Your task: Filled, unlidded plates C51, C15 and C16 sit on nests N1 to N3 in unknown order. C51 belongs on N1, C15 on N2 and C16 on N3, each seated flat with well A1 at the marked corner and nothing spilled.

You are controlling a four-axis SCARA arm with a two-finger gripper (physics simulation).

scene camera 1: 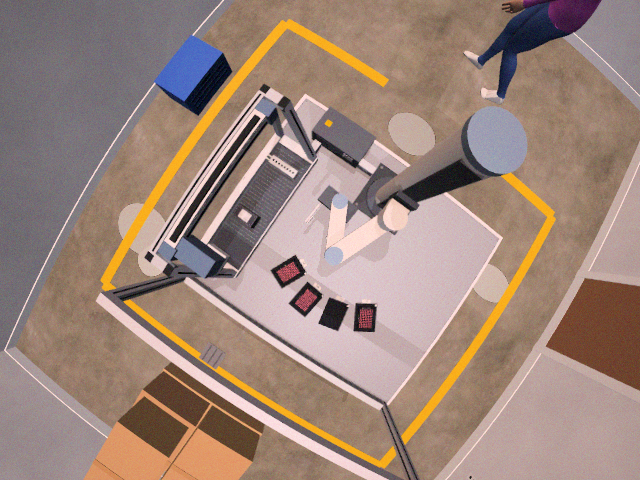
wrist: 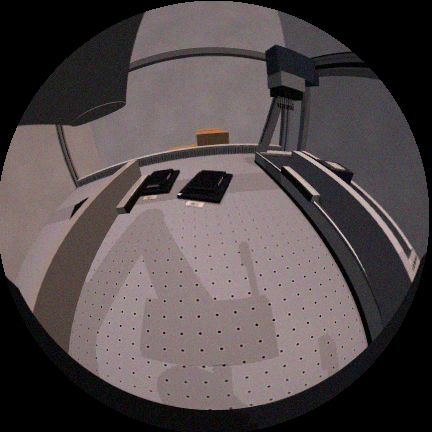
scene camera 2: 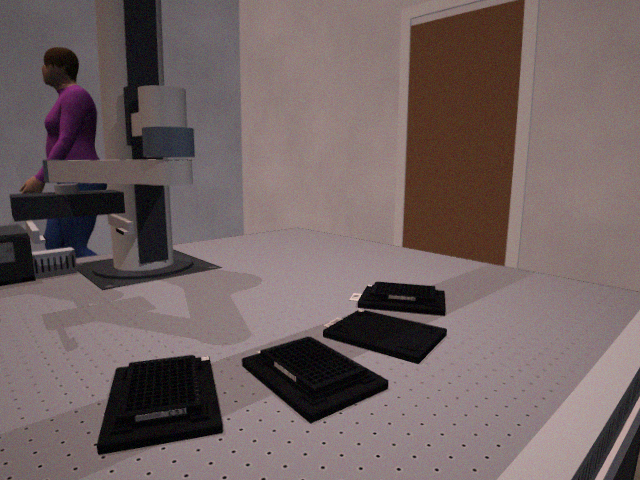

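Where they show: gripper, fingertip midpoint: (scene camera 1: 316, 230) (wrist: 215, 159) (scene camera 2: 86, 232); arm's base, link origin: (scene camera 2: 144, 270).
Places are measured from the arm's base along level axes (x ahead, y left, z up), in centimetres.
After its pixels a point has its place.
Four black nests stand in an arc. Three bear dark plates with red wells in scene camera 1: the leftmost plate (scene camera 1: 287, 271) {x 65.5, y -23.3, z 3.8 cm} (scene camera 2: 162, 384) {x 66.2, y -22.9, z 3.8 cm} (wrist: 207, 181) {x 63.4, y -22.8, z 3.9 cm}, the second plate (scene camera 1: 306, 298) {x 72.0, y -6.3, z 3.7 cm} (scene camera 2: 312, 361) {x 73.3, y -5.9, z 3.7 cm} (wrist: 161, 179) {x 69.5, y -8.1, z 3.9 cm} and the rightmost plate (scene camera 1: 365, 317) {x 62.4, y 27.2, z 3.9 cm} (scene camera 2: 405, 290) {x 63.4, y 28.1, z 3.8 cm}. They look flat and unlidded; plate and nest labels are too small to read surely, and the A1 corners cannot be made out. The third nest (scene camera 1: 333, 314) {x 71.3, y 11.6, z 2.5 cm} (scene camera 2: 385, 334) {x 72.5, y 10.3, z 2.5 cm} holds no plate. My gripper (scene camera 1: 323, 230) {x 38.6, y -22.7, z 18.1 cm} (scene camera 2: 77, 229) {x 38.6, y -22.7, z 18.1 cm} (wrist: 215, 159) {x 38.6, y -22.7, z 18.1 cm} is open and empty, above the table, apart from the plates. The arm partly hides it in scene camera 1.
A gantry deck (scene camera 1: 235, 242) (wrist: 340, 215) stands left of the nests, with a blue-grey gantry head (scene camera 1: 201, 255) {x 71.1, y -52.2, z 50.1 cm} (wrist: 292, 70) {x 69.8, y -52.0, z 40.8 cm}. A grey box (scene camera 1: 342, 135) {x -10.5, y -40.2, z 12.8 cm} is at the table's back edge. The arm's column (scene camera 1: 431, 173) {x 6.4, y -3.8, z 69.0 cm} (scene camera 2: 152, 222) {x 7.7, y 0.0, z 13.9 cm} stands behind. A person (scene camera 1: 516, 38) (scene camera 2: 69, 124) is beyond the table.
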